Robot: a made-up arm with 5 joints.
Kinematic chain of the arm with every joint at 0, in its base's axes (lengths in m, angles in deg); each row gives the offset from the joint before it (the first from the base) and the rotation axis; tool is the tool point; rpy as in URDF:
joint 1: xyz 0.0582 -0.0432 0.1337 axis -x
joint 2: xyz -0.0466 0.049 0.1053 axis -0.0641 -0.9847 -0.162
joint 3: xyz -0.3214 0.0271 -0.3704 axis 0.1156 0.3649 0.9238
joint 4: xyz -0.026 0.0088 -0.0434 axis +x
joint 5: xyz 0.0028 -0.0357 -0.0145 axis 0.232 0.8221 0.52
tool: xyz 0.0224 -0.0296 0.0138 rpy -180 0 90
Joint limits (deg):
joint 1: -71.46..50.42
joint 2: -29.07..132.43
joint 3: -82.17..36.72
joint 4: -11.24..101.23
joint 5: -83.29..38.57
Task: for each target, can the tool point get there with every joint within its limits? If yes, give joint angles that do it. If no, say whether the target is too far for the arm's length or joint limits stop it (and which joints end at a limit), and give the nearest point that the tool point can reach.
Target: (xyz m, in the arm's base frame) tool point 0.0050 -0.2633 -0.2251
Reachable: yes | joints 33.90 37.08 19.34 7.17 -10.84
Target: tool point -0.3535 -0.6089 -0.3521
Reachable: no: too far | nearest point -0.2260 -0.3458 -0.2033 | short by 0.328 m
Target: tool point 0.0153 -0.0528 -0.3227
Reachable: yes | joints 7.15 33.11 -48.74 78.87 -0.07
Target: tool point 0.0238 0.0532 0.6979
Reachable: no: joint limits stop it (at a limit: joint 2, joint 3, joint 4, joint 5) | nearest point 0.4932 -0.0073 0.3436 | short by 0.591 m
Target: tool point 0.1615 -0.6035 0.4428
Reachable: no: joint limits stop it (at a limit: joint 2, joint 3, joint 4, joint 5) | nearest point 0.4932 -0.2296 0.2365 | short by 0.541 m
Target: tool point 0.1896 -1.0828 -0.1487
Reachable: no: too far | nearest point 0.1291 -0.3918 -0.1820 | short by 0.694 m
